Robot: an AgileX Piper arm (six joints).
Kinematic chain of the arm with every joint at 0, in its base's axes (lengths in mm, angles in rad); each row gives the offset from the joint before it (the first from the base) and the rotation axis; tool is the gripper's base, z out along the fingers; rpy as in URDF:
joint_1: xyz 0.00 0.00 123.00 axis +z
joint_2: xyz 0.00 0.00 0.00 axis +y
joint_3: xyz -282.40 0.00 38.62 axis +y
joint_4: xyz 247.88 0.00 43.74 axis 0.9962 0 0.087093
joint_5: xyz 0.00 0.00 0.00 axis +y
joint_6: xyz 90.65 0.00 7.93 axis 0.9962 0 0.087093
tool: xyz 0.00 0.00 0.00 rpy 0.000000 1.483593 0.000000
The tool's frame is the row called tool.
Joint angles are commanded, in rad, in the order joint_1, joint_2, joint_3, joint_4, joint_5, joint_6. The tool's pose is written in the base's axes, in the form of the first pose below.
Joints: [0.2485 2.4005 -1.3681 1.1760 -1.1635 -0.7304]
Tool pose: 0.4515 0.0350 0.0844 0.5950 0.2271 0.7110 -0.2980
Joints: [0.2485 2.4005 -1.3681 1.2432 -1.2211 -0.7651]
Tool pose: 0.4460 0.0297 0.0856 0.5833 0.2487 0.6989 -0.3308
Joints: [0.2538 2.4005 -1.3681 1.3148 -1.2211 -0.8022]
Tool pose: 0.4417 0.0291 0.0822 0.5593 0.2641 0.7067 -0.3435
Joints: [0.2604 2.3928 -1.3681 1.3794 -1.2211 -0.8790]
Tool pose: 0.4379 0.0298 0.0823 0.5317 0.2631 0.7183 -0.3634
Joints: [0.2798 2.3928 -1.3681 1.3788 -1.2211 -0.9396]
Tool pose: 0.4373 0.0383 0.0824 0.5243 0.2340 0.7282 -0.3743
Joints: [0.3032 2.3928 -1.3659 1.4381 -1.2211 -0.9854]
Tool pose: 0.4322 0.0464 0.0790 0.5027 0.2323 0.7401 -0.3817
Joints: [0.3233 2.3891 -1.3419 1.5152 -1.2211 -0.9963]
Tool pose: 0.4217 0.0513 0.0722 0.4757 0.2467 0.7513 -0.3851
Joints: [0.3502 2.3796 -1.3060 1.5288 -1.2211 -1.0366]
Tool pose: 0.4124 0.0597 0.0690 0.4607 0.2198 0.7640 -0.3947
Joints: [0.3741 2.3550 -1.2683 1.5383 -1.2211 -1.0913]
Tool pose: 0.4036 0.0667 0.0719 0.4475 0.1898 0.7745 -0.4048
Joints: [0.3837 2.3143 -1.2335 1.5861 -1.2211 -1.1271]
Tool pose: 0.3943 0.0670 0.0798 0.4299 0.1927 0.7812 -0.4095
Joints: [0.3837 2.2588 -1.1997 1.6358 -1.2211 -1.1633]
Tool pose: 0.3858 0.0638 0.0930 0.4145 0.2038 0.7856 -0.4117
